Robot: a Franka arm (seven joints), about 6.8 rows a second.
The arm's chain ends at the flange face. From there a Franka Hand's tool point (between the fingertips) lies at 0.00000 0.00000 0.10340 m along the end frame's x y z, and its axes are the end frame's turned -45 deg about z.
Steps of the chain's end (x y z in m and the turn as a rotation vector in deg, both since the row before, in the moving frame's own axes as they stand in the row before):
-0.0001 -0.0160 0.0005 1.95 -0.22 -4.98
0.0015 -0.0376 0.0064 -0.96 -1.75 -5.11
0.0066 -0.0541 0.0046 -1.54 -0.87 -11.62
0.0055 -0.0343 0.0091 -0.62 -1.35 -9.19
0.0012 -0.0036 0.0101 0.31 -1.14 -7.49
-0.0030 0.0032 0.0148 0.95 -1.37 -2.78
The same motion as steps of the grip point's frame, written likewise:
0.0133 -0.0142 0.0004 1.53 1.22 -4.98
0.0242 -0.0264 0.0063 0.56 -1.92 -5.11
0.0400 -0.0324 0.0046 -0.47 -1.70 -11.62
0.0256 -0.0211 0.0091 0.52 -1.39 -9.19
0.0022 -0.0035 0.0101 1.03 -0.59 -7.49
-0.0050 -0.0028 0.0148 1.64 -0.30 -2.78

